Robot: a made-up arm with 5 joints.
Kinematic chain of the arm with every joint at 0, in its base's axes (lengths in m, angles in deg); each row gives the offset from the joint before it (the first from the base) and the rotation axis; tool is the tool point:
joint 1: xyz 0 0 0.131 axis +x
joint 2: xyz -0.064 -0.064 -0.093 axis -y
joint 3: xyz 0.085 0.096 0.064 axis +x
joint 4: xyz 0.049 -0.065 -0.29 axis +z
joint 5: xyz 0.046 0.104 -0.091 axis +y
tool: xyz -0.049 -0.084 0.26
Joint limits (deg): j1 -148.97..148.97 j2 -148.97..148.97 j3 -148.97..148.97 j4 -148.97..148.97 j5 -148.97..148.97
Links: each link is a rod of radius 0.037 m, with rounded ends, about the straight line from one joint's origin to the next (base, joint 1, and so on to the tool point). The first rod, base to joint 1, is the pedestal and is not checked.
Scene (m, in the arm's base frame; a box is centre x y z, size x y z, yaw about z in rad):
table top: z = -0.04
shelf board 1: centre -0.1 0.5 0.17 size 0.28 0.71 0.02 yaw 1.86
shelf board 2: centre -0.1 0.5 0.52 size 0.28 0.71 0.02 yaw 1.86
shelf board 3: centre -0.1 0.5 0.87 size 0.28 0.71 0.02 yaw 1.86
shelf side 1: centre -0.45 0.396 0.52 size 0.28 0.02 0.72 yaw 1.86
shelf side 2: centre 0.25 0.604 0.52 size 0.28 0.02 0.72 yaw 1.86
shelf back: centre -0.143 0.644 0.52 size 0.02 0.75 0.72 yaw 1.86
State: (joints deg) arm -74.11 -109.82 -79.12 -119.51 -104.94
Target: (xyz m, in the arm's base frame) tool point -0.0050 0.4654 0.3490
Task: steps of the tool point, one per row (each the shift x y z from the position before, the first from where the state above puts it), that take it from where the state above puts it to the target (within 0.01 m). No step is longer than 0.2 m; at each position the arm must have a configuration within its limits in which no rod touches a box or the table.
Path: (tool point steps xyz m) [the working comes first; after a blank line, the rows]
Joints at the target: -148.97 -10.70 -105.55 -42.95 -118.34
Straight joint move there: touches shelf board 2.

1: 0.0914 0.0458 0.0547
2: 0.0895 0.0897 0.0437
3: 0.0763 0.1244 0.0125
4: 0.0535 0.1405 -0.0327
5: 0.0234 0.1311 -0.0817
6: -0.0095 0.0956 -0.1211
7: -0.0258 0.0655 0.0052
8: -0.0217 0.0604 0.0012
9: -0.0151 0.0552 -0.0019
10: -0.0061 0.0498 -0.0045

